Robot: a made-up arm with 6 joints. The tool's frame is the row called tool.
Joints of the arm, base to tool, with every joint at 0 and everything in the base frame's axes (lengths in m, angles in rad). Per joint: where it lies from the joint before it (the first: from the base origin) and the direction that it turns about. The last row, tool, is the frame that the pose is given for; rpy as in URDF.
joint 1: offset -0.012 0.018 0.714 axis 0 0 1
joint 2: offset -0.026 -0.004 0.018 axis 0 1 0
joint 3: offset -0.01 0.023 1.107 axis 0 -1 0
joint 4: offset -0.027 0.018 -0.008 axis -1 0 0
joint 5: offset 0.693 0.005 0.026 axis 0 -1 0
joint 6: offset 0.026 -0.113 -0.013 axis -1 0 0
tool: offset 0.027 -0.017 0.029 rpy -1.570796 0 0
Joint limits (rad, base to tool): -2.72..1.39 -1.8..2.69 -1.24..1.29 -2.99..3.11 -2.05..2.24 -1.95..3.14
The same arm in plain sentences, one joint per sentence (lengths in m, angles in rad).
The arm has six revolute joints in a row. What follows holds with every joint at zero, and every direction is one of the base frame's. The first joint is mounted 0.012 m along -x and 0.018 m along +y and 0.714 m along +z from the base frame's origin and rotates about +z, from -2.72 to 1.39 rad. The second joint is mounted 0.026 m along -x and 0.004 m along -y and 0.018 m along +z from the first joint and rotates about +y, from -1.8 to 2.69 rad. The third joint is mounted 0.01 m along -x and 0.023 m along +y and 1.107 m along +z from the second joint and rotates about -y, from -1.24 to 1.29 rad. The fourth joint is mounted 0.027 m along -x and 0.018 m along +y and 0.008 m along -z from the third joint and rotates about -x, from -2.99 to 3.11 rad. The fifth joint is mounted 0.693 m along +x and 0.005 m along +y and 0.026 m along +z from the fourth joint and rotates about -y, from -2.05 to 2.24 rad. The sixth joint is mounted 0.026 m along +x and 0.113 m along -y and 0.013 m along -z from the fifth joint and rotates about -x, from -1.95 to 3.14 rad. The tool frame, which is the frame that the pose is given for, is mounted 0.027 m along +x and 0.017 m along -y and 0.029 m along +z from the sixth joint; its axes are the base frame's turned by roll -1.5708, pitch 0 and yaw 0 rad (as in URDF: about the fixed x, then y, then z).
